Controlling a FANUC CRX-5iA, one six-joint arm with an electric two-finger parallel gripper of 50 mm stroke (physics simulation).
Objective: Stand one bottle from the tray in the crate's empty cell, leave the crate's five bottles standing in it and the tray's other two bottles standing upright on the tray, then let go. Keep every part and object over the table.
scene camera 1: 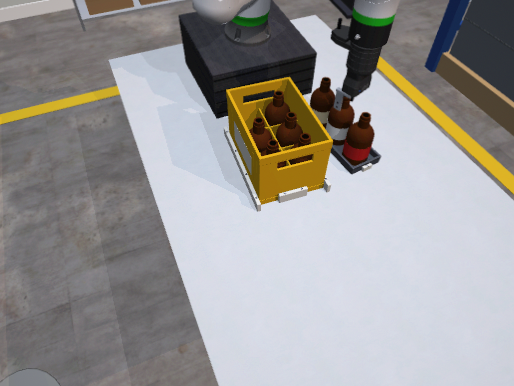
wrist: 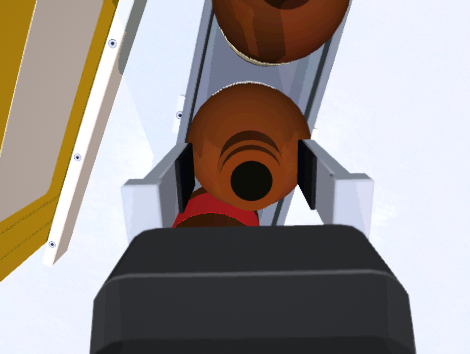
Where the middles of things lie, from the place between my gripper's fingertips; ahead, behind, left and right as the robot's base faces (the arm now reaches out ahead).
My hand is 8 cm past the cream-label bottle (scene camera 1: 322,99), 5 cm above it and 2 cm to the left of it. The rest, counted from my hand: red-label bottle (scene camera 1: 360,135) 9 cm ahead, 5 cm below, 2 cm to the left.
